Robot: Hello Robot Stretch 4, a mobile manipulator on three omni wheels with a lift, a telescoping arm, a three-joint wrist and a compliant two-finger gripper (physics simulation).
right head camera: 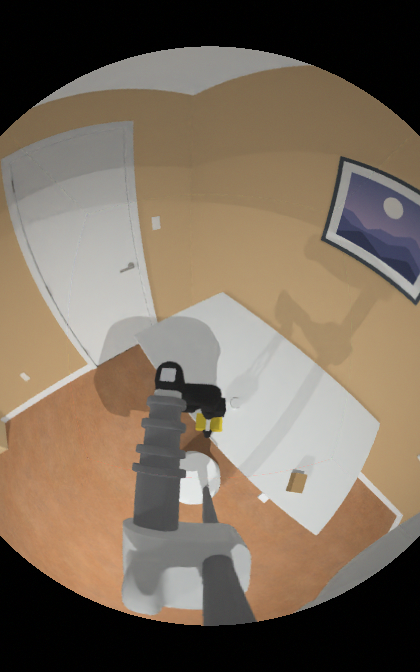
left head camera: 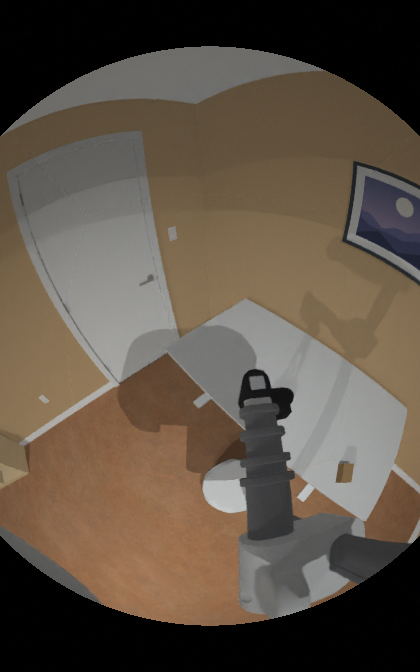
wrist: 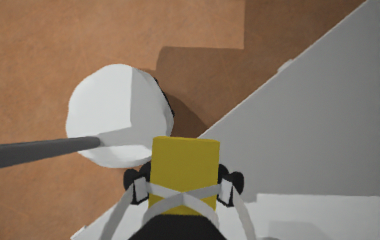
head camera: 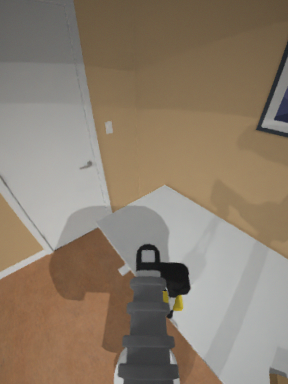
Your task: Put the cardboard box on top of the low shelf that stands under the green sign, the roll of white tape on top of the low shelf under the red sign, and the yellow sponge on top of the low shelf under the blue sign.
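Pixels of known places: gripper, fingertip midpoint: (wrist: 184, 176) (head camera: 167, 302); robot's base, origin of the base link: (wrist: 129, 118).
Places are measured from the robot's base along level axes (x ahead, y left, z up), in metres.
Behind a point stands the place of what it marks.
Note:
My gripper (right head camera: 208, 425) (wrist: 184, 176) @[x 0.271, y -0.087, z 0.786 m] is shut on the yellow sponge (head camera: 178, 303) @[x 0.256, y -0.126, z 0.831 m] (right head camera: 216, 423) (wrist: 185, 159) @[x 0.272, y -0.062, z 0.831 m], with one fingertip at each side. The sponge is over the front edge of the white table (head camera: 260, 310) @[x 0.240, y -0.547, z 0.693 m] (left head camera: 370, 425) (right head camera: 345, 425) (wrist: 310, 145) @[x 0.464, y -0.054, z 0.693 m]. In the left head view the arm and wrist hide the sponge. The roll of white tape (right head camera: 235, 402) lies on the table, near the gripper in the right head view. The cardboard box (head camera: 278, 377) @[x 0.022, y -0.471, z 0.743 m] (left head camera: 344, 472) (right head camera: 297, 482) stands near the table's far right end. The coloured signs do not show.
A white round shape (left head camera: 222, 487) (right head camera: 200, 480) (wrist: 112, 110) @[x -0.016, y 0.023, z 0.187 m] is low down beside the table's front edge. A light wooden piece of furniture (left head camera: 12, 457) stands at the left edge of the left head view. Behind are a white door (head camera: 42, 130) @[x 1.199, y 0.813, z 1.282 m] and tan walls with a framed picture (right head camera: 375, 220).

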